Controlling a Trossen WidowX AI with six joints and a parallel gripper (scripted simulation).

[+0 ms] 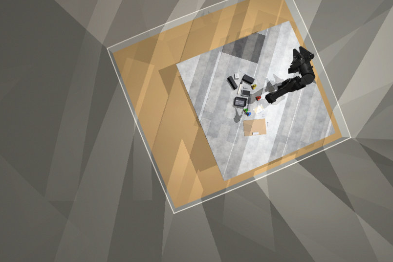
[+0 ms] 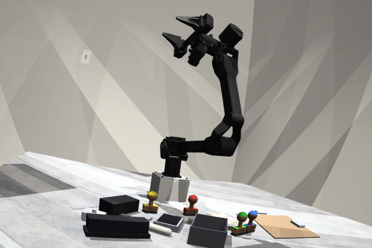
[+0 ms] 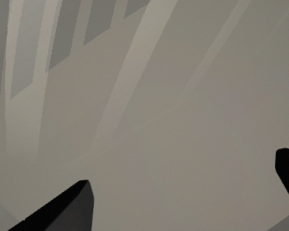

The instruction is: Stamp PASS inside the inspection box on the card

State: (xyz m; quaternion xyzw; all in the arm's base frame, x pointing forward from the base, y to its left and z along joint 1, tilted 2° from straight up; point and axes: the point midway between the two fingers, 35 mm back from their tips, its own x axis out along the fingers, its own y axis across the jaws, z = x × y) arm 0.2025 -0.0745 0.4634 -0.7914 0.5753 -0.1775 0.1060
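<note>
My gripper tip is now 15 cm short of the green-topped stamp, 26 cm to the right of it and 53 cm above it. The rest, counted from my gripper tip: yellow-knobbed stamp (2 cm ahead, 4 cm to the left, 53 cm below); then red-knobbed stamp (16 cm to the left, 53 cm below); then white cylinder (15 cm ahead, 54 cm below).
</note>
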